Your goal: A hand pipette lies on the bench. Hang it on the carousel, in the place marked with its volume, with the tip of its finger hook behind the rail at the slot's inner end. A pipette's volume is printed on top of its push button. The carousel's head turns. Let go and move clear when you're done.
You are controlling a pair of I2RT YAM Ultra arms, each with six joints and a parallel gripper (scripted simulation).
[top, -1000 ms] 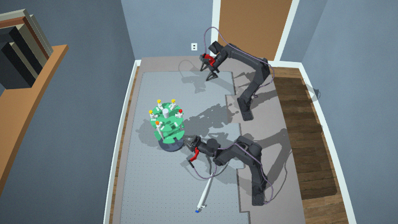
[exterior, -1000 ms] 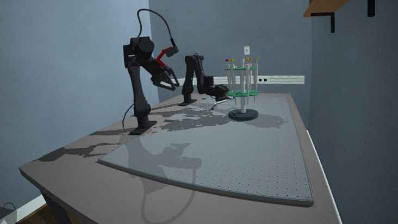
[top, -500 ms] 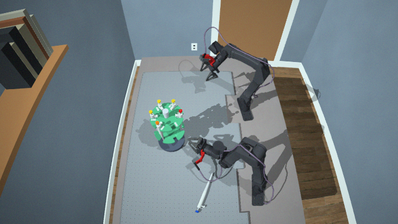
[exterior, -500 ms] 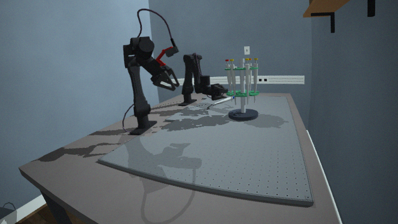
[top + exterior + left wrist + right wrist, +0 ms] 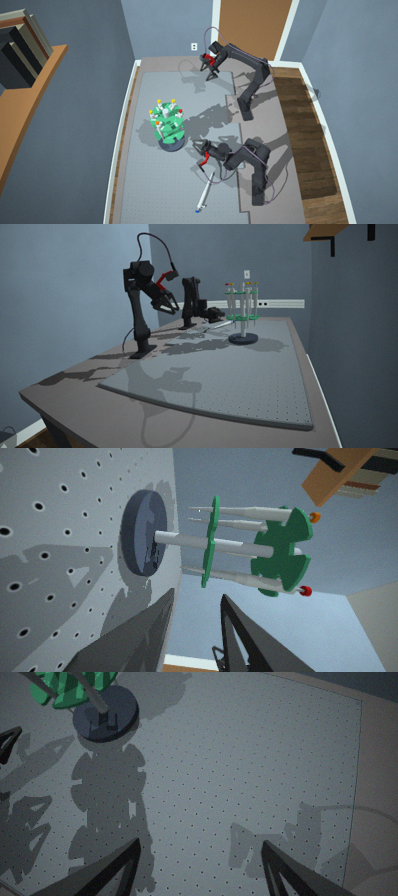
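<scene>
My left hand is 280 mm to the right of the white hand pipette, 110 mm above it and 60 mm past it.
</scene>
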